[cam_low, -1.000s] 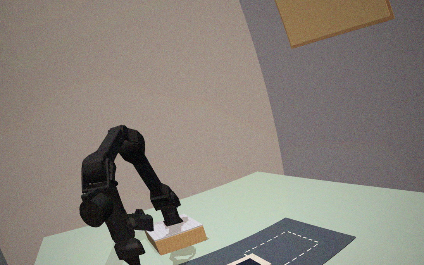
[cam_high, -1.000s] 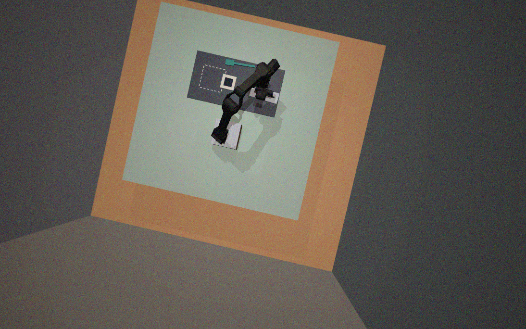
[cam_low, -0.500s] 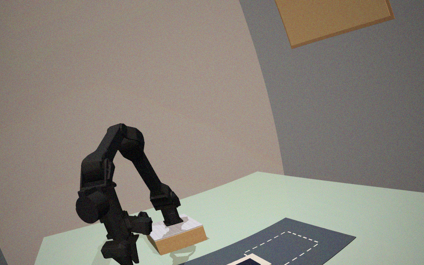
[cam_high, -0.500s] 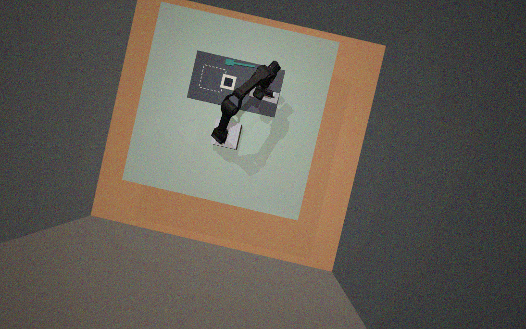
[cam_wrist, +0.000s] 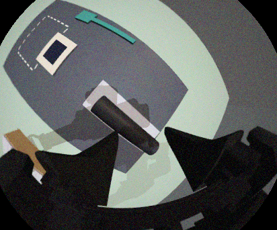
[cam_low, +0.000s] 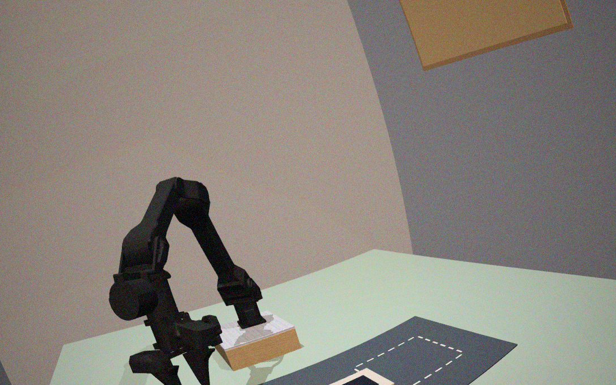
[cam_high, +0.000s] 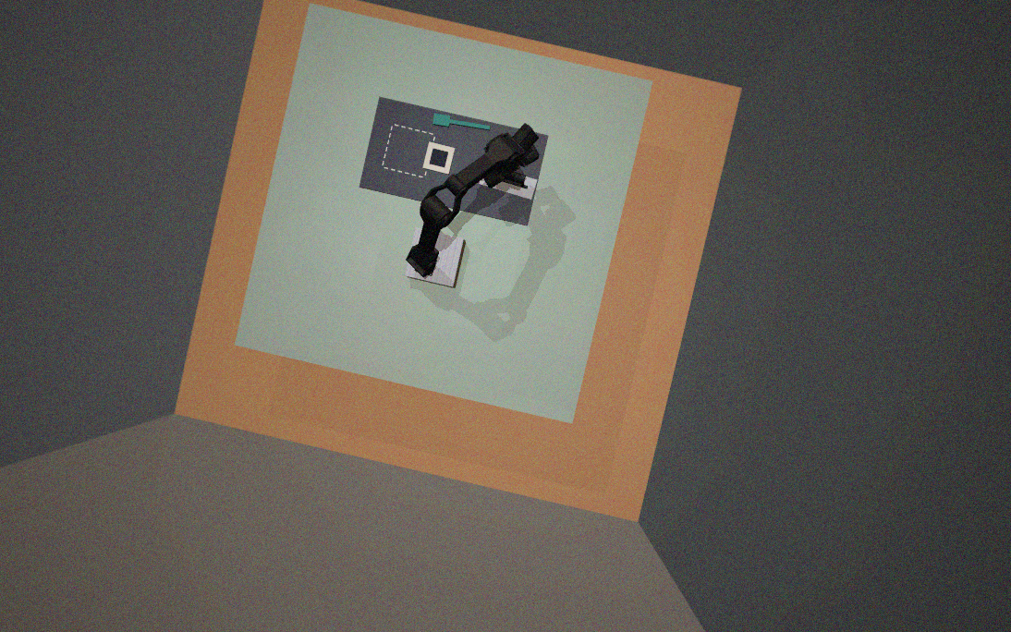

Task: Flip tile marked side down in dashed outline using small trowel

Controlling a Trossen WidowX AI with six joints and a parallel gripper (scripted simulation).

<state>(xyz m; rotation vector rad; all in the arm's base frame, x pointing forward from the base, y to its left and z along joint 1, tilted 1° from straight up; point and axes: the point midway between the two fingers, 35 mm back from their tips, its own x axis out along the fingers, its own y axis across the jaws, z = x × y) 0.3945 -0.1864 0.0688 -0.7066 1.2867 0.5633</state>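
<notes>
Right now my gripper tip is 22 cm to the right of the dark mat and 12 cm above it. Round my gripper tip: tile 1 cm behind, 28 cm to the left, 10 cm below; then teal trowel 13 cm ahead, 26 cm to the left, 10 cm below.
</notes>
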